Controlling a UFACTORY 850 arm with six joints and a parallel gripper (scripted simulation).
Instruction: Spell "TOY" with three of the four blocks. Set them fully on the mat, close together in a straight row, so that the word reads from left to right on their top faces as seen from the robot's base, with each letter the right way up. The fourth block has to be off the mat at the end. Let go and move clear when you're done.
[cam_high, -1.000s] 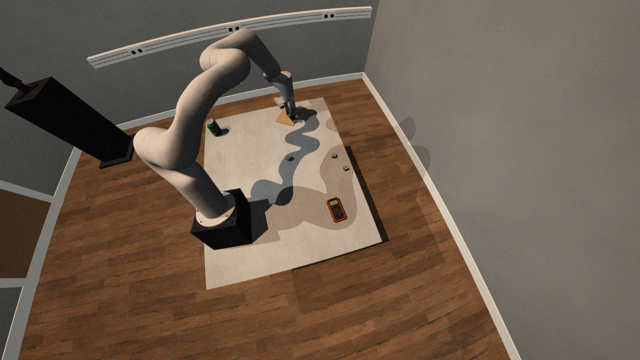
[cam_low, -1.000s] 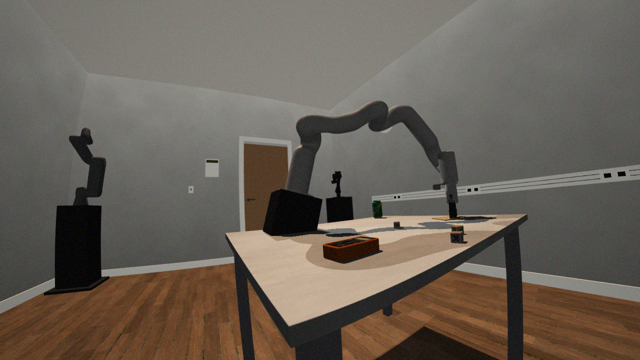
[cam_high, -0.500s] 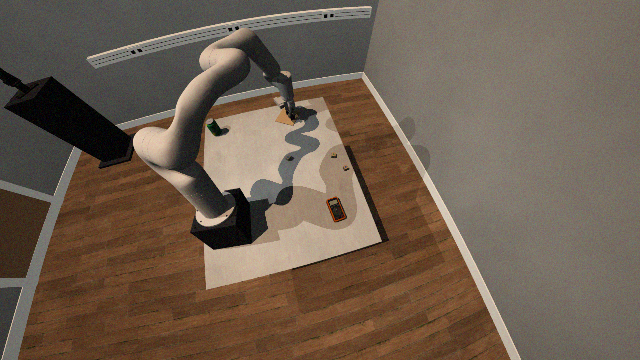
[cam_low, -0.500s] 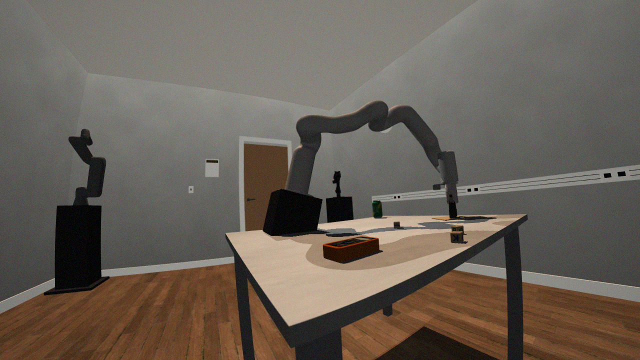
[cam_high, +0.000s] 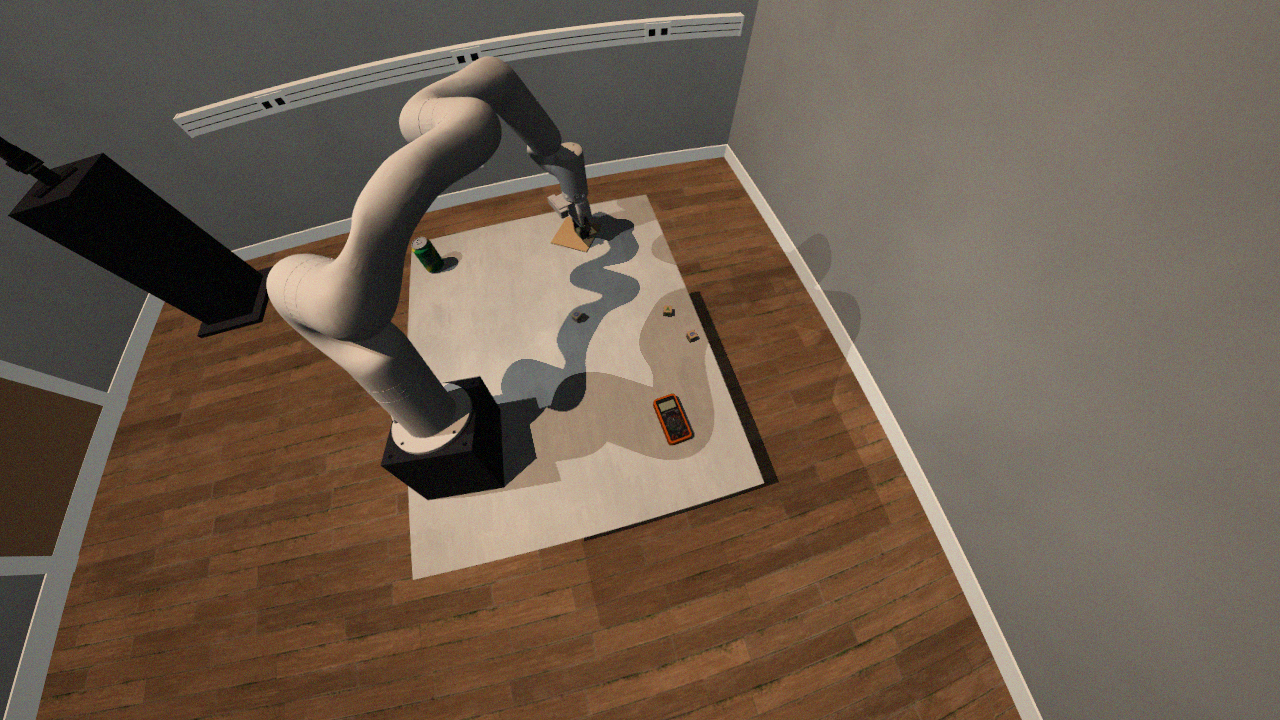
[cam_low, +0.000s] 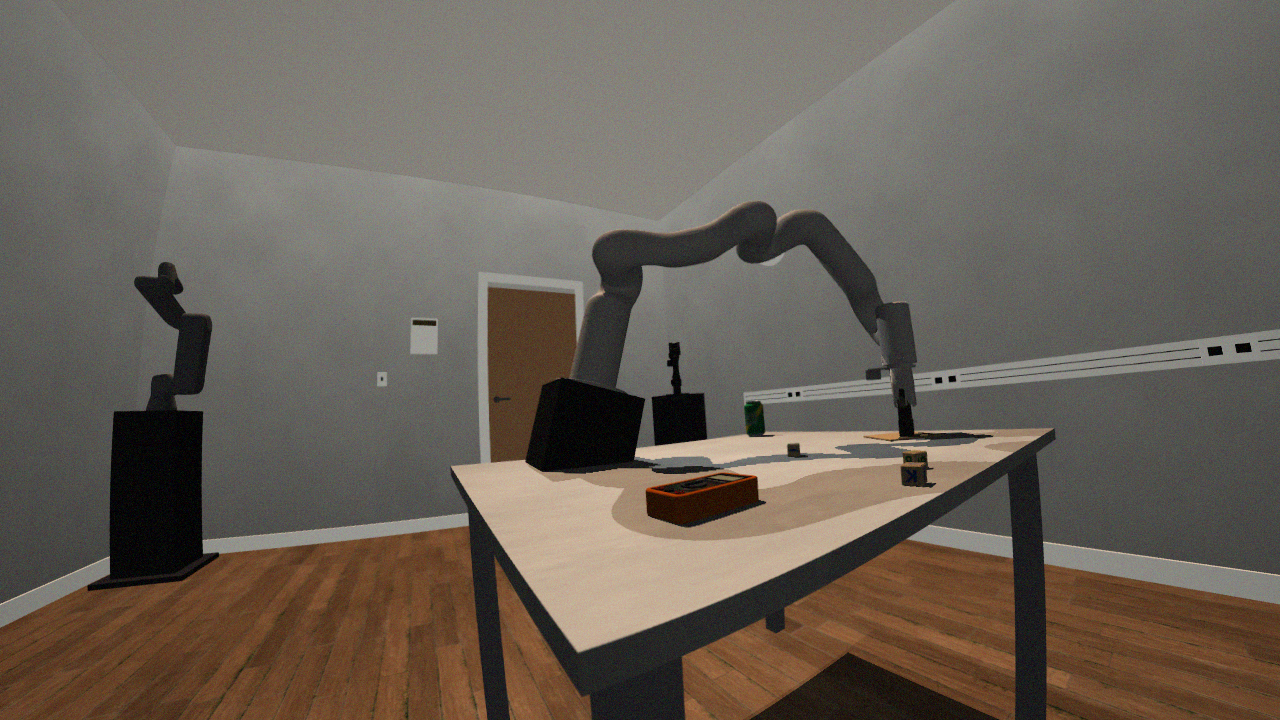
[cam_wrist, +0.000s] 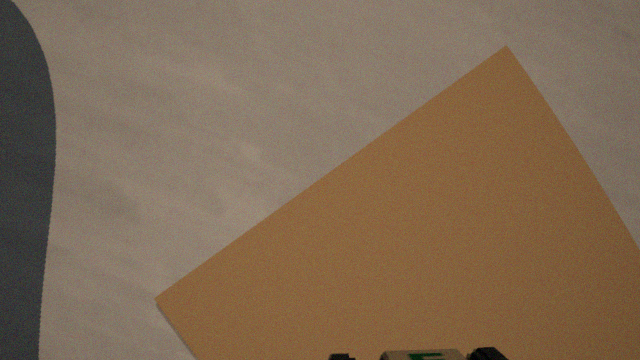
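My gripper is now 1 cm above the block. Also, from my hand: orange multimeter (74 cm to the right, 11 cm ahead, 1 cm below); then green soda can (54 cm behind, 4 cm above); then tan square mat (2 cm below, 2 cm behind, 1 cm to the left).
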